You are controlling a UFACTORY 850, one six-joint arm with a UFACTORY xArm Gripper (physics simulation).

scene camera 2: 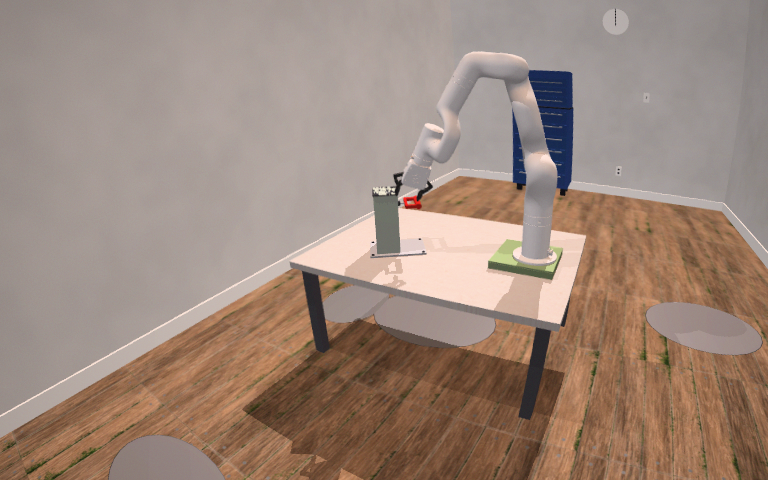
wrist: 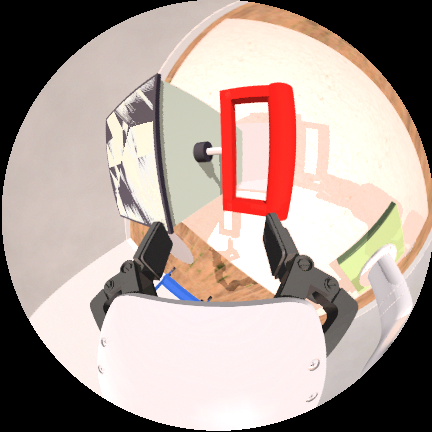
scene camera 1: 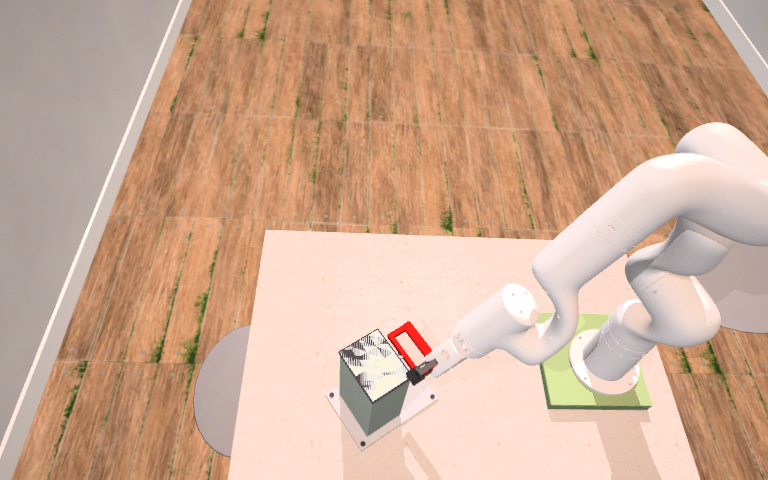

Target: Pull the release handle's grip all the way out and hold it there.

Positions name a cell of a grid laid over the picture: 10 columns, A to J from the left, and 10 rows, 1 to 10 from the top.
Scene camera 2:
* my gripper: F5
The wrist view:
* my gripper: E6
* pale base plate: F4
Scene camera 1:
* my gripper: F8
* pale base plate: F9
